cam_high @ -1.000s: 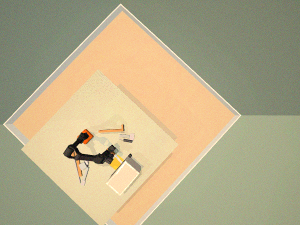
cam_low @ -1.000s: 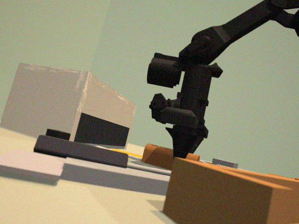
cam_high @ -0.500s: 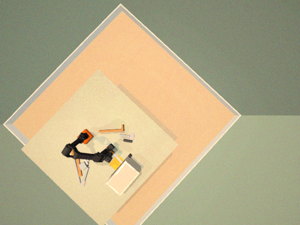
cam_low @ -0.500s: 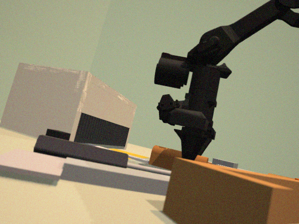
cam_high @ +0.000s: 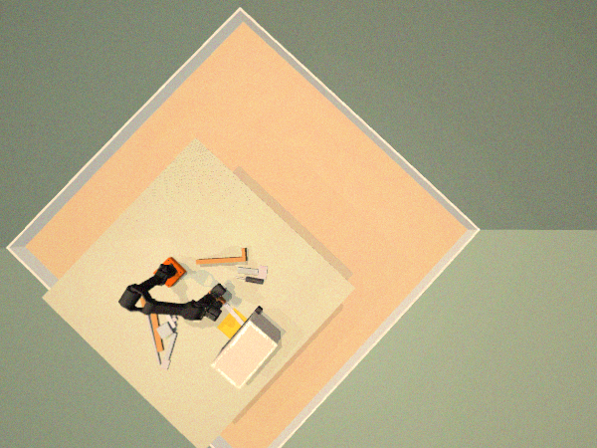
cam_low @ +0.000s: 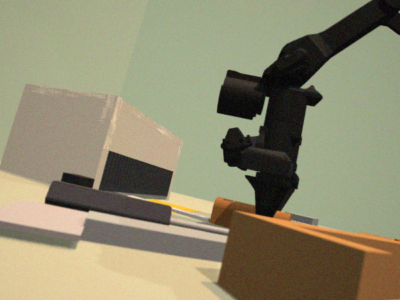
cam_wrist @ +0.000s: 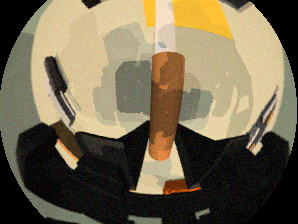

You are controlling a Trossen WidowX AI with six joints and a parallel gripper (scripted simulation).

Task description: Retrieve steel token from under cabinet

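Now: gripper tip 50 mm short of the dark screwdriver and 200 mm to the right of it. From my gripper tip the other things lie so: token: 330 mm ahead, 10 mm to the right; orange stick: 70 mm behind, 380 mm to the right.
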